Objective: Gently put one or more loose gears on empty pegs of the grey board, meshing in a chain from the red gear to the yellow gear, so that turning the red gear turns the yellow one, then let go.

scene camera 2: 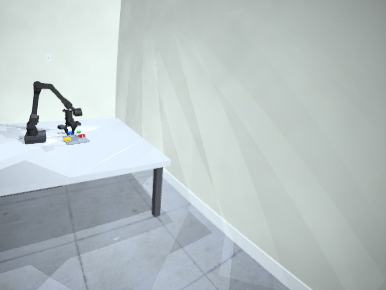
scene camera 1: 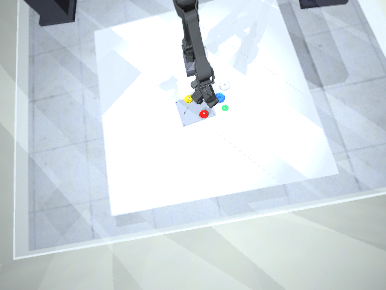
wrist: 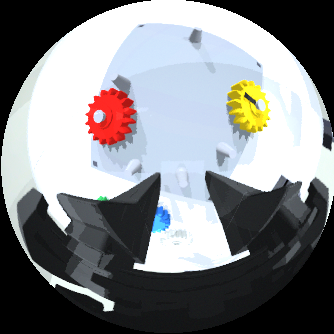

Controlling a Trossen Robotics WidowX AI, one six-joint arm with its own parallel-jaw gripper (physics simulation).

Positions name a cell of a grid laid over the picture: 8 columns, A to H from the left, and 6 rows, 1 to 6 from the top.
Scene:
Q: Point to a red gear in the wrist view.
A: At C2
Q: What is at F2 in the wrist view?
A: A yellow gear.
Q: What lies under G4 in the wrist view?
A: The gripper.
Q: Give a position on a grey board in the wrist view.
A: E2

